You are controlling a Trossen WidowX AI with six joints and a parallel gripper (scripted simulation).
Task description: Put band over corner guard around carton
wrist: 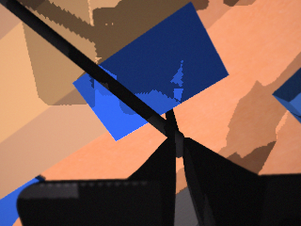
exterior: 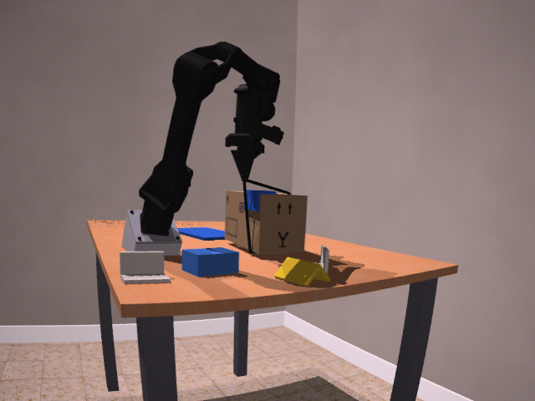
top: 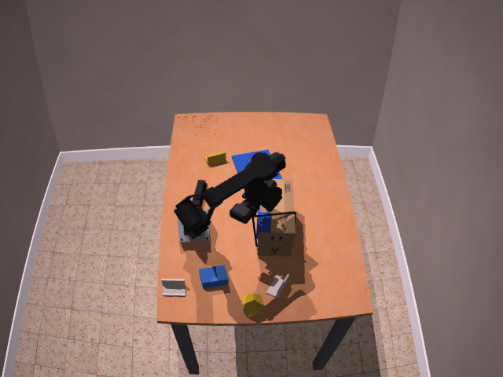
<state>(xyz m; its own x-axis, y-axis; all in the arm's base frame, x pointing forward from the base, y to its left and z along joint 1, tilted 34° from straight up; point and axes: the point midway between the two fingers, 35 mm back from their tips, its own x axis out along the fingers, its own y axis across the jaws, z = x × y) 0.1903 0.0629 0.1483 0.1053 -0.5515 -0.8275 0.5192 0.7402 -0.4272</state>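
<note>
Right now the blue corner guard is 30 mm ahead of my hand and 70 mm below it. From my hand the other things lie so: brown carton: 80 mm ahead, 70 mm to the left, 130 mm below; then yellow wedge: 10 mm ahead, 250 mm to the right, 190 mm below; then blue box: 120 mm behind, 150 mm to the right, 190 mm below.
</note>
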